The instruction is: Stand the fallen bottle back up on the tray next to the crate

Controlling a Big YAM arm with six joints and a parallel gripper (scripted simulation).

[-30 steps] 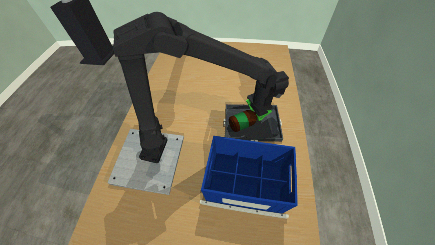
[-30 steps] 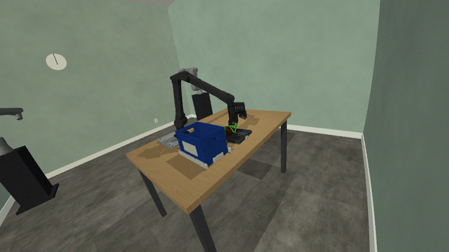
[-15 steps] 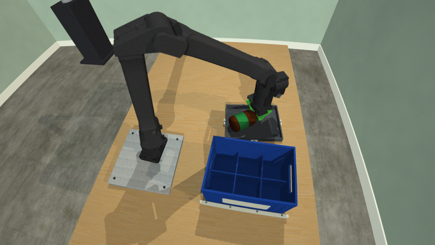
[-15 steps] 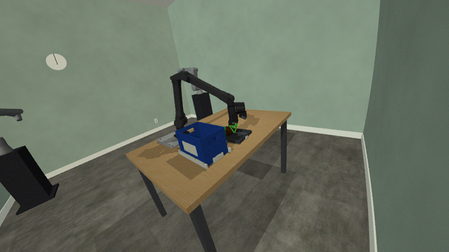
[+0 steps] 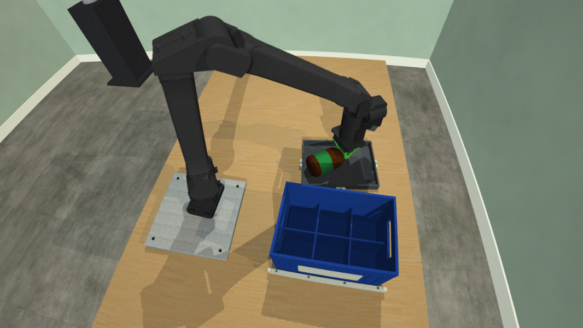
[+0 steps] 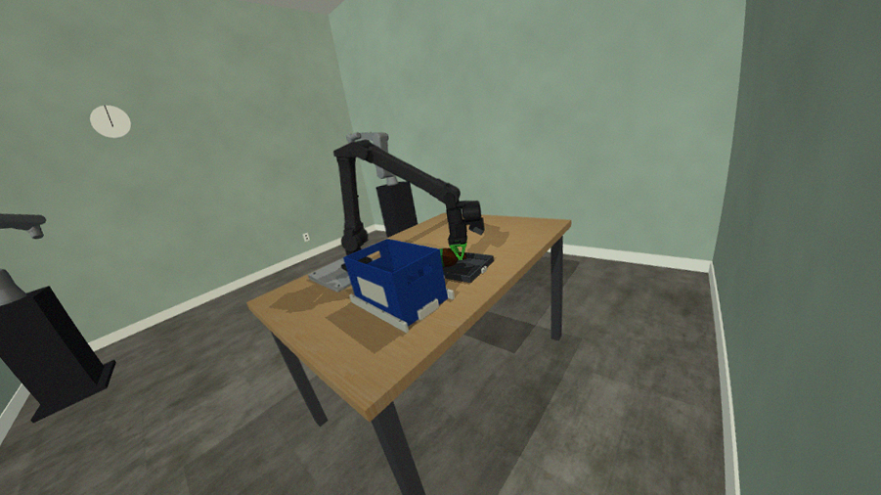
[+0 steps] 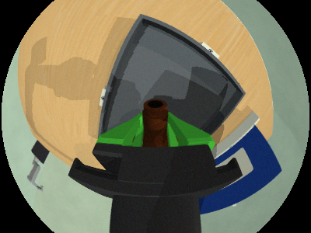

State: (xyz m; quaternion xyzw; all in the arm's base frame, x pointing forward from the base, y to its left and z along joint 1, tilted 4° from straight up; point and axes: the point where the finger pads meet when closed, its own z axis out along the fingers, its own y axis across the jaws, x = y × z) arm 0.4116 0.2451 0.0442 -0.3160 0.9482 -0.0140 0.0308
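Right now the dark grey tray is 3 cm below my hand, 2 cm to the right of it and 1 cm behind it. Round my hand: blue crate (31 cm to the right, 4 cm above, 1 cm behind); brown bottle (4 cm behind, 3 cm to the right).
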